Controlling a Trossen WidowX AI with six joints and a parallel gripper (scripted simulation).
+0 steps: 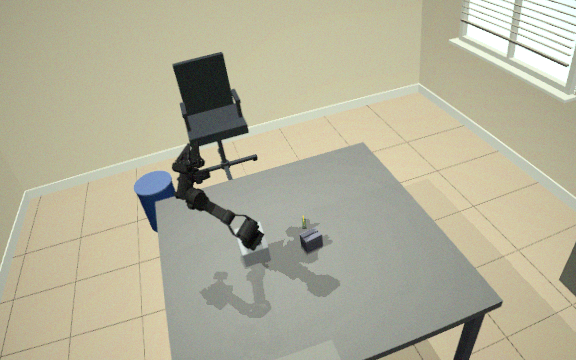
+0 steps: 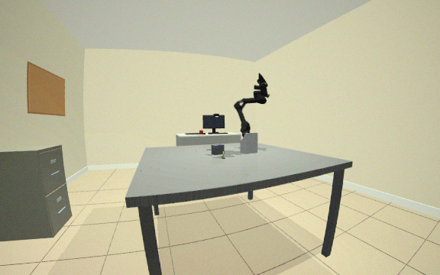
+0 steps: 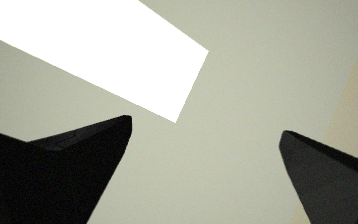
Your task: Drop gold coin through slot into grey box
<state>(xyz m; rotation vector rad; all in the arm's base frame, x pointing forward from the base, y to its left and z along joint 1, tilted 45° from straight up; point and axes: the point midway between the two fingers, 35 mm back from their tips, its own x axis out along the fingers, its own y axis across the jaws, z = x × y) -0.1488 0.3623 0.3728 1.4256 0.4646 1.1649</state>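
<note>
Now: gripper tip 650 mm above the gold coin, 400 mm short of it and 120 mm to the right of it.
</note>
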